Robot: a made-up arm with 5 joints.
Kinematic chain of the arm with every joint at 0, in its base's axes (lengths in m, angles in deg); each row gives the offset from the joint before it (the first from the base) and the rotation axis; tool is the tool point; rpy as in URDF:
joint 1: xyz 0 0 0.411 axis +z
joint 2: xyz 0 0 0 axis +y
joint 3: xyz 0.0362 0 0.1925 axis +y
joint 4: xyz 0.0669 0 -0.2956 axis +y
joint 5: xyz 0.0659 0 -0.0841 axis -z
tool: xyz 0 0 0 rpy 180 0 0
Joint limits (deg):
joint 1: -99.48..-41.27
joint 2: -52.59..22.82
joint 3: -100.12..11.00
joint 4: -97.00..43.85
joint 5: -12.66..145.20
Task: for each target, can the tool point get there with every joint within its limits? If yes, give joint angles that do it. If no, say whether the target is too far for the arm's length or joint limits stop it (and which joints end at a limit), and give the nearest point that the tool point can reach.
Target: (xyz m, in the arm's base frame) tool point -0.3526 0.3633 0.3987
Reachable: no: joint limits stop it (at a limit: joint 2, joint 3, joint 4) | nearest point -0.0481 0.0495 0.2092 | short by 0.477 m
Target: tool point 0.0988 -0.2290 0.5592
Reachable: yes | joints -66.66 -24.86 -24.02 -76.27 46.71
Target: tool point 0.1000 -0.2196 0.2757
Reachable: yes | joints -65.52 -10.73 -12.28 24.02 8.81
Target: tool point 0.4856 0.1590 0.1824
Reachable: no: joint limits stop it (at a limit: joint 1, joint 2) | nearest point 0.1926 -0.1691 0.1922 | short by 0.440 m
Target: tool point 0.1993 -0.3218 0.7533
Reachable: yes | joints -58.23 -6.92 -82.93 -11.13 -0.42
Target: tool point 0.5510 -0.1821 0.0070
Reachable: no: too far | nearest point 0.2662 -0.2337 0.2466 | short by 0.376 m
